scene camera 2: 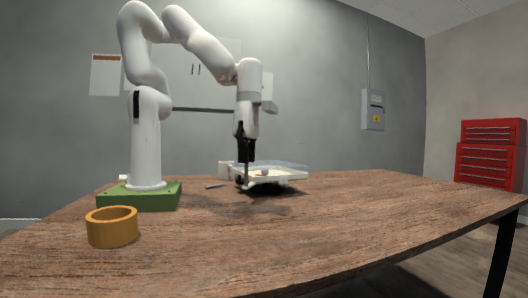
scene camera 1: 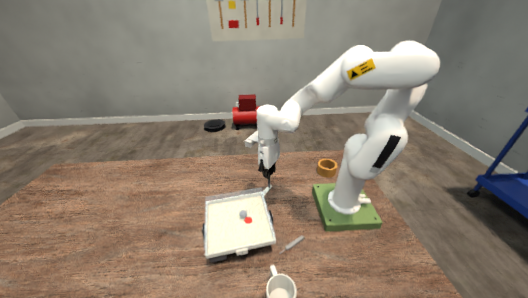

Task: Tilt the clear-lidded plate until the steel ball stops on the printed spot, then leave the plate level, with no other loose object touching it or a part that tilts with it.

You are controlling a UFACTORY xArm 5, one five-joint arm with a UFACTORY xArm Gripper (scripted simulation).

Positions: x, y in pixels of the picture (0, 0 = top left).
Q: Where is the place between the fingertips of the gripper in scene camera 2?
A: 246, 162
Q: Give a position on an orange ring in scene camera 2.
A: At 113, 233
